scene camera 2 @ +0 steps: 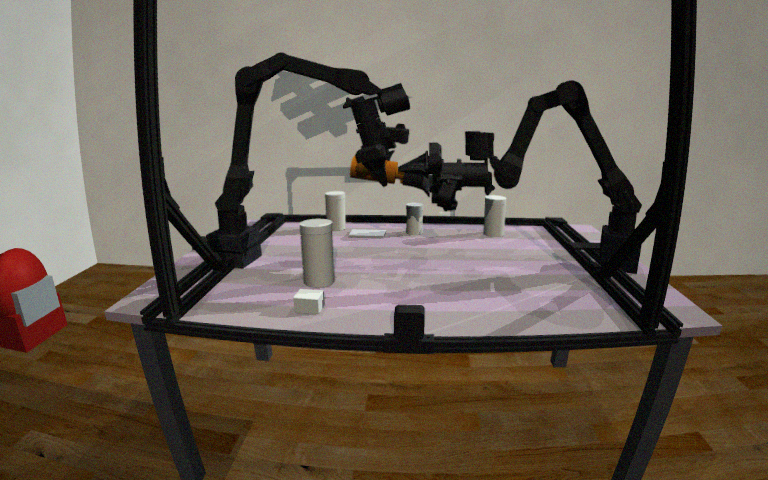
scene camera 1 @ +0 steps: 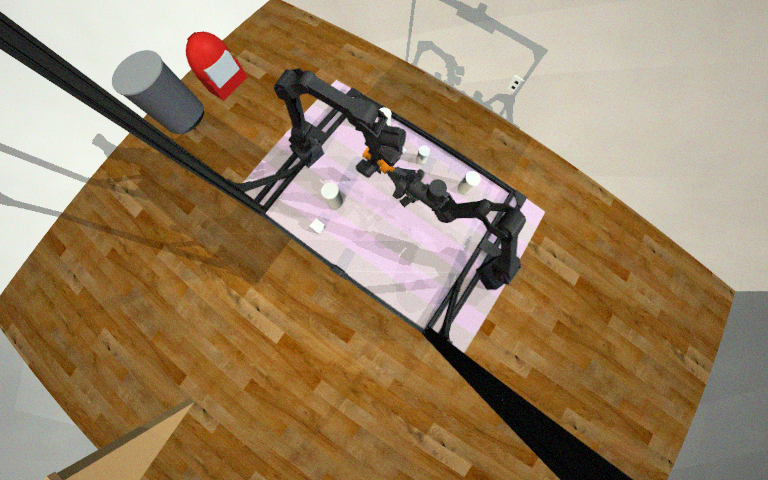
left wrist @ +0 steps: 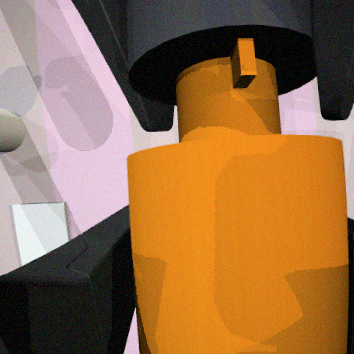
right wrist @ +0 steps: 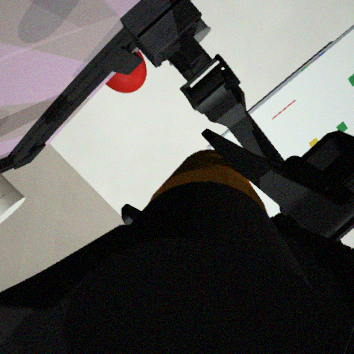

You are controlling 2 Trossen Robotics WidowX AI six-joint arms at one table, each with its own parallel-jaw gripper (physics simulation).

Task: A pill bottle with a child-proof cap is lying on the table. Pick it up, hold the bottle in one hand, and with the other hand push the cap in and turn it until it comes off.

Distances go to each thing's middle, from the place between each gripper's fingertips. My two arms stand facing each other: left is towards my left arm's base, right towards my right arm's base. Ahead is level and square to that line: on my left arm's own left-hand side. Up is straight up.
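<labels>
The orange pill bottle [left wrist: 234, 229] is 1 cm above my right hand and 3 cm to the left of it. From that same right hand, the flat white card [left wrist: 40, 227] is 19 cm ahead, 10 cm to the left and 20 cm below. And there's the dark cap [right wrist: 202, 260], with my right gripper 3 cm to the left of it.
For my left hand, the dark cap is 2 cm above it and 6 cm to the right of it. The flat white card, counted from my left hand, is 7 cm to the left, 17 cm below and 18 cm ahead. As for the orange pill bottle, my left gripper is 3 cm below it.
</labels>
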